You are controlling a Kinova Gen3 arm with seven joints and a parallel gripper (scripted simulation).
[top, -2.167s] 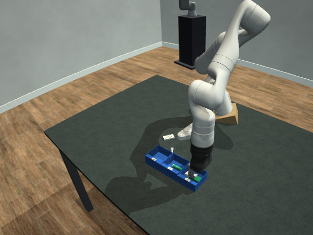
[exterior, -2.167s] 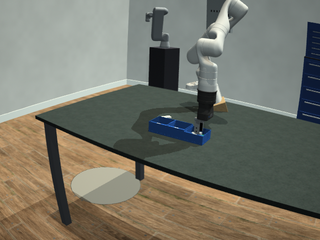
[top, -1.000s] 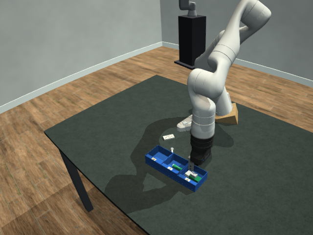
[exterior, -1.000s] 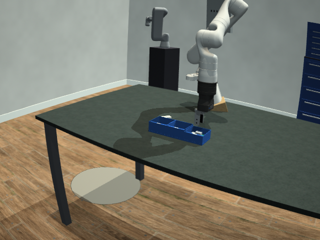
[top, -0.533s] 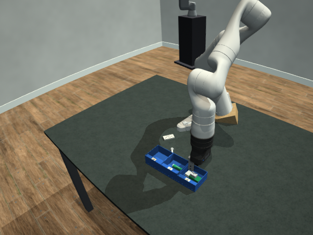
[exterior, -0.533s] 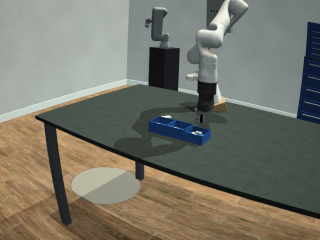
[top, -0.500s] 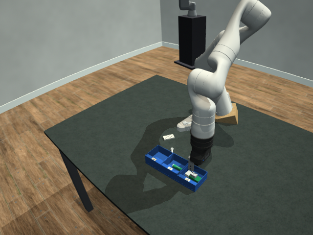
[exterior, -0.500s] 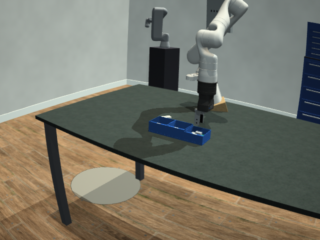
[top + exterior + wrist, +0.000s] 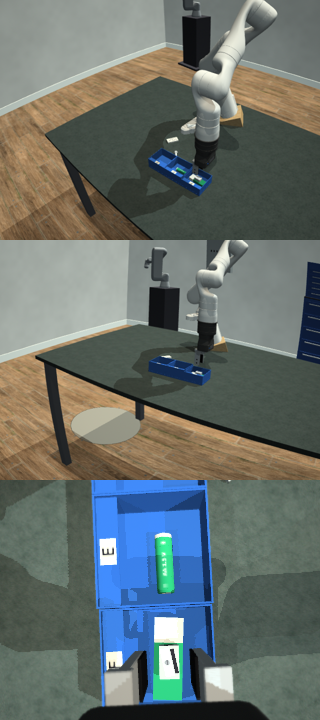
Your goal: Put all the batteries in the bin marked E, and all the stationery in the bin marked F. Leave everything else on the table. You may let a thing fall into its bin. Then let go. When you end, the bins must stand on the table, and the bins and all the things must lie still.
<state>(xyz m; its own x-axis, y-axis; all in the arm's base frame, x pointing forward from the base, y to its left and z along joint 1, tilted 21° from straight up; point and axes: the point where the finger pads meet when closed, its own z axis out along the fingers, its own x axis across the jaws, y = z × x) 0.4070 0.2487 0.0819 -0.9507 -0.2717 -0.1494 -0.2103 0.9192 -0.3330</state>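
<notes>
My gripper is now 60 mm above the pencil sharpener. The rest, counted from my hand: eraser: 70 mm below; then green battery: 70 mm to the right, 70 mm below, 20 mm ahead; then blue three-bin tray: 80 mm to the right, 60 mm below, 30 mm ahead.
</notes>
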